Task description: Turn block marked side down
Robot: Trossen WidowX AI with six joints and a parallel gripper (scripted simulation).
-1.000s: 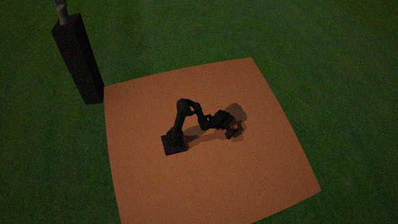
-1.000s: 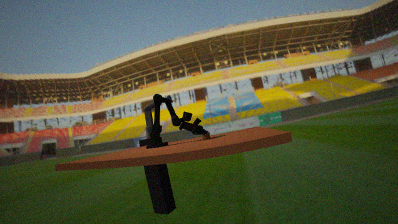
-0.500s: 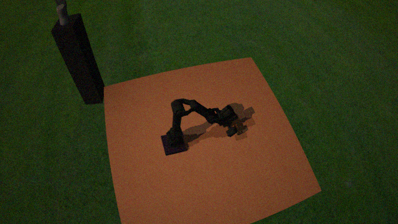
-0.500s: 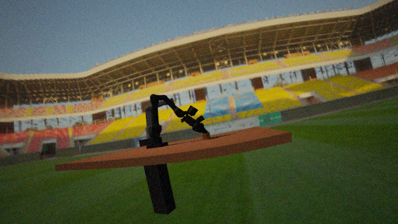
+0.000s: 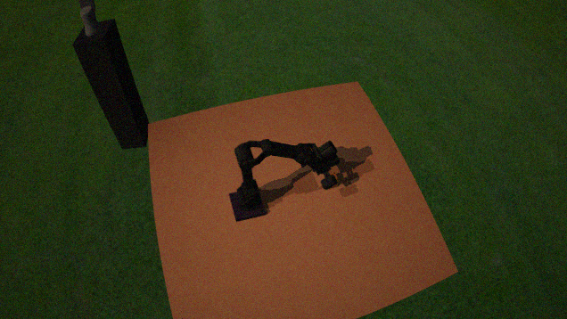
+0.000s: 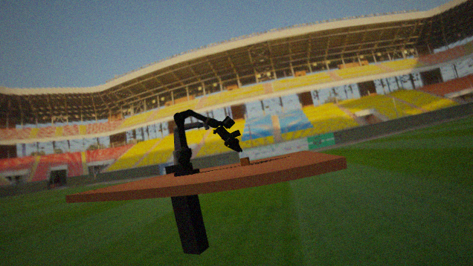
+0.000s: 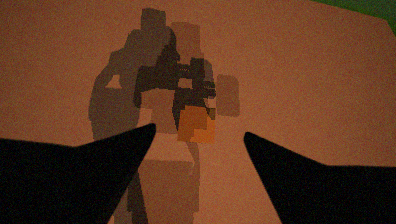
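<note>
My gripper tip is 70 mm above the block.
</note>
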